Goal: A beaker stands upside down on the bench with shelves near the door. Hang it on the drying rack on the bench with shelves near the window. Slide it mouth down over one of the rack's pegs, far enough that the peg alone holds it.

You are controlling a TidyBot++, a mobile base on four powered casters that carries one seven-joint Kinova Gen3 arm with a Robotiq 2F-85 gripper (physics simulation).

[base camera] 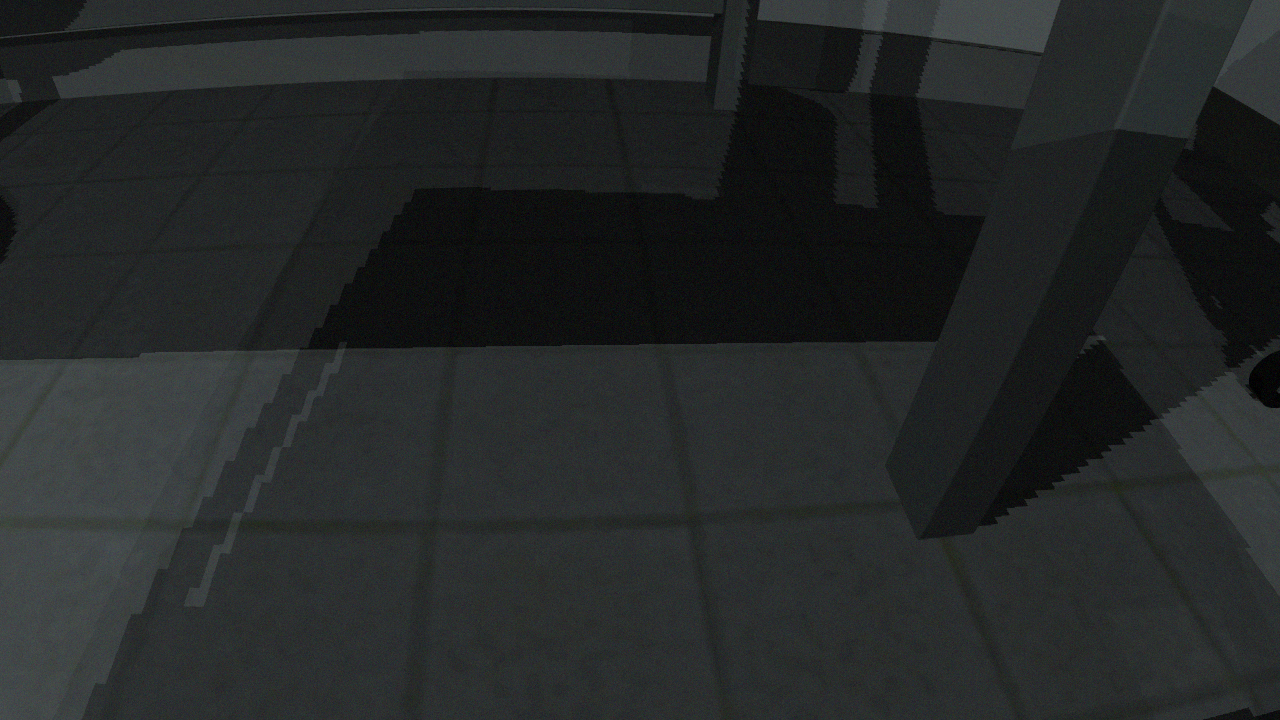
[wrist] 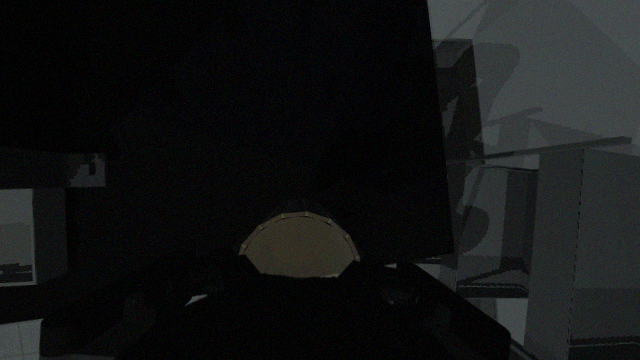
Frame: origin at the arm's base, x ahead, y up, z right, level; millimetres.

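Seen in the pictures: gripper, fingertip midpoint: [wrist: 299, 249].
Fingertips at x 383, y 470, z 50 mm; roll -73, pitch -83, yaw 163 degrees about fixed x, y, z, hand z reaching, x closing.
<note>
A point is followed by its place in that frame.
The beaker [wrist: 301, 246] @(x 401, y 517, z 51 mm) shows in the wrist view at the lower middle as a round tan end with a faceted rim. My gripper [wrist: 299, 249] @(x 383, y 470, z 50 mm) is shut on the beaker, with a dark finger at each side of it. The lower part of the beaker is hidden behind the dark gripper body. A large, almost black surface fills the view beyond the beaker; it is too dark to tell what it is or whether any pegs show on it. The gripper and the beaker do not show in the base camera view.
In the base camera view a thick grey post [base camera: 1011, 358] @(x 348, y -255, z 204 mm) stands at the right on the tiled floor [base camera: 554, 429] @(x 436, y -396, z -10 mm). A second post [base camera: 729, 62] @(x 989, y -333, z 171 mm) stands further back. In the wrist view grey upright panels [wrist: 555, 240] @(x 300, y 301, z 556 mm) stand at the right, beyond the dark surface's edge.
</note>
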